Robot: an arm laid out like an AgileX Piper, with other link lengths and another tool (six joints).
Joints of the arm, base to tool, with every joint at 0 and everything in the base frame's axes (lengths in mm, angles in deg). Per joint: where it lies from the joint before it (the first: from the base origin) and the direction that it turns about. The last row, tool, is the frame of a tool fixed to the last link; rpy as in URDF.
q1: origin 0 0 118.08 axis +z
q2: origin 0 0 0 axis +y
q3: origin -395.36 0 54.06 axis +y
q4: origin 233.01 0 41.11 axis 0.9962 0 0.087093
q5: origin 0 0 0 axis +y
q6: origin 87.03 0 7.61 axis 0.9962 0 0.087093
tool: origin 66.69 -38 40.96 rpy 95.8 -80.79 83.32
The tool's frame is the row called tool.
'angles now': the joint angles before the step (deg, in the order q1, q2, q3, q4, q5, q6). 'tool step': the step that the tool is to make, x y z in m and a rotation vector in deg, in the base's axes. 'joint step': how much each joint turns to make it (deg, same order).
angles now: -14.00 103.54 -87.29 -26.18 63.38 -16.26
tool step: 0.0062 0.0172 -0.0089 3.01 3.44 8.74
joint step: 0.00 0.00 0.00 5.28 0.14 -11.02
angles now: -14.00 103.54 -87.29 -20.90 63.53 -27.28
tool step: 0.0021 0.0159 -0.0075 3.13 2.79 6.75
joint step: 0.00 -0.01 -0.01 4.81 1.05 -8.70
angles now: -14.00 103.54 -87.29 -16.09 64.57 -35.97
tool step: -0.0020 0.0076 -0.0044 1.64 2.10 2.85
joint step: 0.00 0.00 -0.01 2.13 1.58 -3.89
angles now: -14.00 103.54 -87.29 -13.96 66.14 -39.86
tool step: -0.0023 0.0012 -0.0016 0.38 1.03 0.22
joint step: 0.00 -0.01 -0.01 0.29 1.02 -0.54
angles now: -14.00 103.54 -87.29 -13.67 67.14 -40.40
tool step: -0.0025 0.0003 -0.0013 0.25 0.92 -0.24
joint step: 0.00 -0.01 -0.01 0.07 0.99 -0.01
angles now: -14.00 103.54 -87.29 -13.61 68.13 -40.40
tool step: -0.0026 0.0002 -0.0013 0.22 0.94 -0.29
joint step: 0.00 0.00 0.00 0.02 1.01 0.05
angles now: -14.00 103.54 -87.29 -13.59 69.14 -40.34
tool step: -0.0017 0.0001 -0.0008 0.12 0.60 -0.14
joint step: -0.01 -0.01 0.02 0.00 0.62 -0.01
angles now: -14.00 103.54 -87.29 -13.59 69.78 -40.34
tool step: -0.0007 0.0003 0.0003 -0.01 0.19 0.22
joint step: 0.00 -0.07 -0.01 0.00 0.20 -0.28
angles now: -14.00 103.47 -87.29 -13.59 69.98 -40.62
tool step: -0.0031 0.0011 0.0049 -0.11 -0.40 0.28
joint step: 0.00 -0.73 0.11 0.05 0.13 -0.34
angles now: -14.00 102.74 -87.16 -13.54 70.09 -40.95
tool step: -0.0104 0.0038 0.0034 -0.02 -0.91 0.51
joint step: 0.00 -2.02 2.60 0.17 -1.56 -0.20
